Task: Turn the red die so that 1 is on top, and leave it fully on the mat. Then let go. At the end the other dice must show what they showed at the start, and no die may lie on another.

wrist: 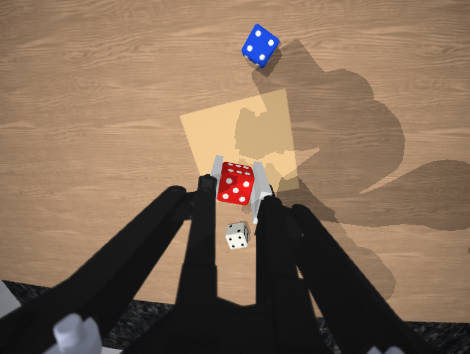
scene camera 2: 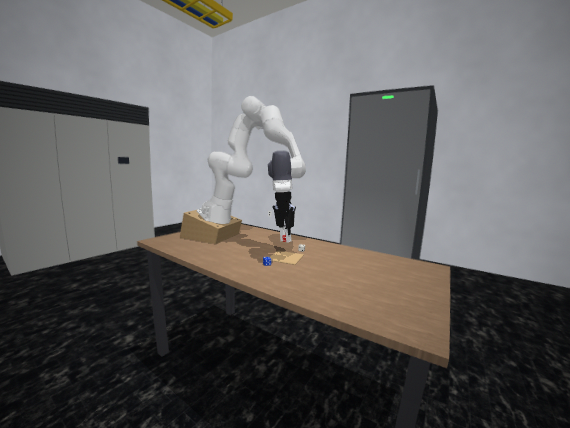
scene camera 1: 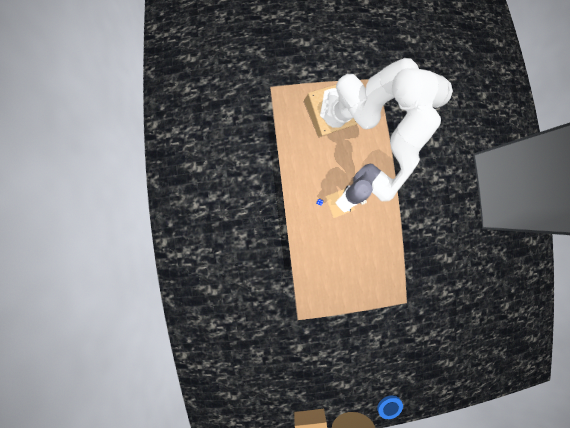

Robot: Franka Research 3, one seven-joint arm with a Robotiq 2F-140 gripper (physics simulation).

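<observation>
My gripper (scene camera 2: 285, 238) (wrist: 236, 171) points down and is shut on the red die (scene camera 2: 284, 238) (wrist: 236, 190), held in the air above the table near the mat (scene camera 1: 334, 209) (scene camera 2: 295, 258) (wrist: 210, 122). In the wrist view the red die's five-pip face is toward the camera and its six-pip face toward the far side; its underside is hidden. The arm hides the fingertips in scene camera 1. The blue die (scene camera 1: 319, 202) (scene camera 2: 267, 261) (wrist: 260, 45) lies off the mat with four pips toward the wrist camera. The white die (scene camera 2: 301, 247) (wrist: 237, 239) lies off the mat's opposite side.
The wooden table (scene camera 1: 350, 265) (scene camera 2: 360, 285) (wrist: 90, 100) carries the arm's wooden base block (scene camera 1: 313, 116) (scene camera 2: 197, 232) at one end. A tall grey cabinet (scene camera 2: 382, 170) stands behind the table. The arm casts shadows across the mat and table.
</observation>
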